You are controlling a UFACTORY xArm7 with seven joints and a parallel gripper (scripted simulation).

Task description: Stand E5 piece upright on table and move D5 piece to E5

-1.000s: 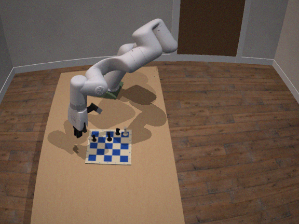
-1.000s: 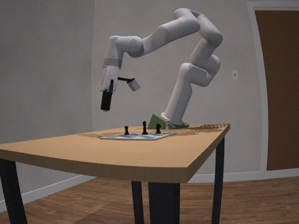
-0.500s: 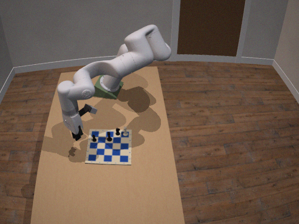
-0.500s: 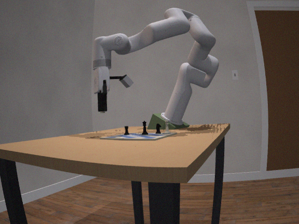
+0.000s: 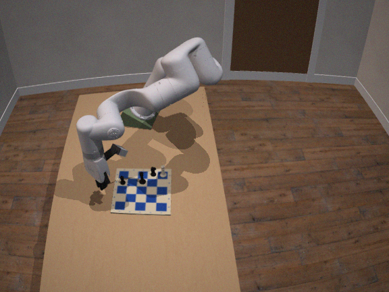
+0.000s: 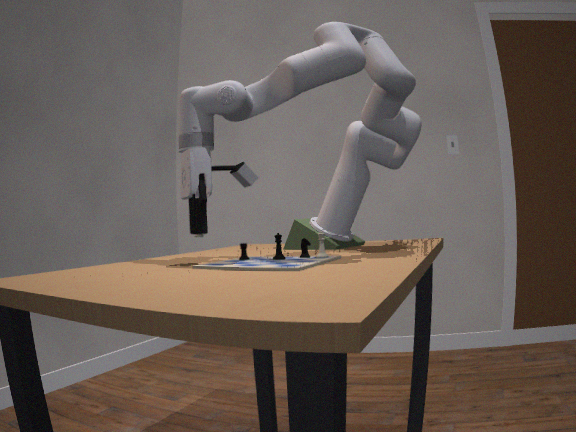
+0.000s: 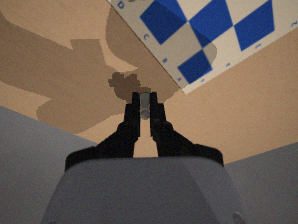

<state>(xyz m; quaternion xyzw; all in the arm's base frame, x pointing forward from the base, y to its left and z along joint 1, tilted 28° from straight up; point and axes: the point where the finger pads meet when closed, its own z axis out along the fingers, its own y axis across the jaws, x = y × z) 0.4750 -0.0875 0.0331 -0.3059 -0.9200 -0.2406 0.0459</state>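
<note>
Now: hand 80 mm past the black pawn, 60 mm to the right of it and 60 mm above it. Round my hand: chessboard (50 mm behind, 130 mm to the left, 80 mm below); then white pawn (10 mm below); then black knight (130 mm behind, 170 mm to the left, 60 mm below).
</note>
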